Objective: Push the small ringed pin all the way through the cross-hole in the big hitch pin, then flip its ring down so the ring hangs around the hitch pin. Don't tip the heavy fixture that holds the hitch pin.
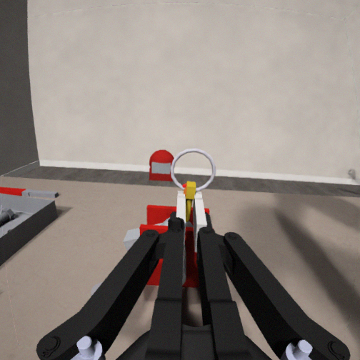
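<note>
My gripper (188, 202) is shut on the small ringed pin (190, 190), between its white fingertips. The pin's yellow head sticks out just past the tips. Its thin pale ring (193, 150) stands upright above the head. The red fixture (155, 213) lies below and beyond the fingers, partly covered by them. A grey faceted piece (132, 239) shows at the fixture's left side; I cannot tell whether it belongs to the hitch pin. The cross-hole is hidden, and I cannot tell whether the pin touches the fixture or the hitch pin.
A grey tray (42, 219) stands at the left with dark metal parts in it. A red-handled tool (12, 191) shows at its far edge. A red round-topped object (161, 158) with a grey panel shows beyond the fixture, left of the ring. A pale wall (110, 90) rises behind.
</note>
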